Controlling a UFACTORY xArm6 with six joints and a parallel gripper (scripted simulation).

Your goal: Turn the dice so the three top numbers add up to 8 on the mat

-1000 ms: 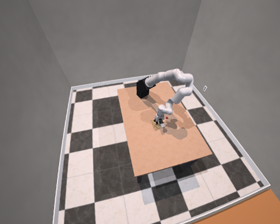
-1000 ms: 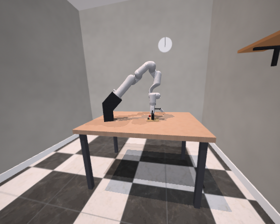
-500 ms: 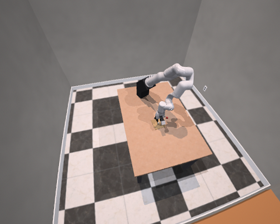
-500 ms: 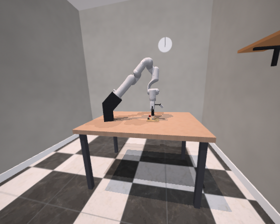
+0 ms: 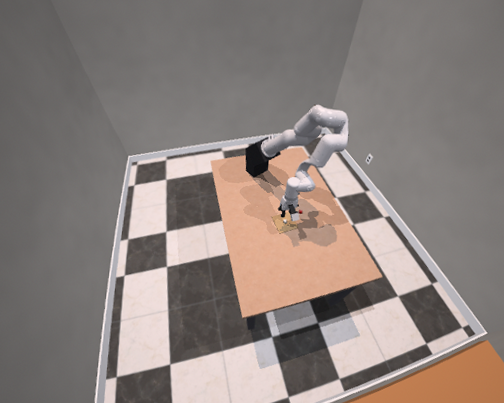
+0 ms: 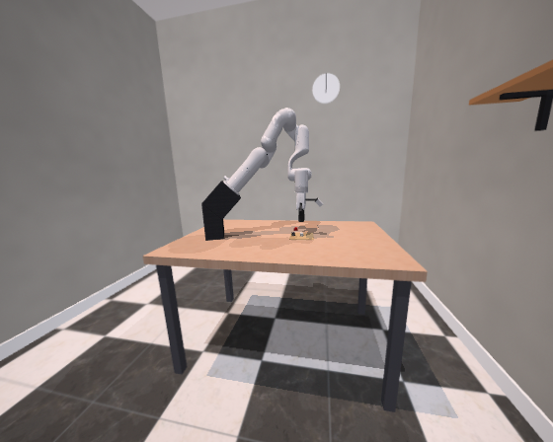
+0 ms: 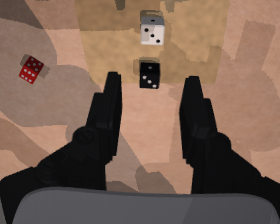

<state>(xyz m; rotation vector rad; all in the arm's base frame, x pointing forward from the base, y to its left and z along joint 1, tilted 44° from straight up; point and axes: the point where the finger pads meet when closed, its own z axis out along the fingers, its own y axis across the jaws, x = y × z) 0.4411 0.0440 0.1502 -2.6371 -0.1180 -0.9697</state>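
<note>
Now: hand 8 cm past the red die, 12 cm to the right of it and 11 cm above it. From my hand the other things lie so: white die 10 cm below; then tan mat 11 cm below.
</note>
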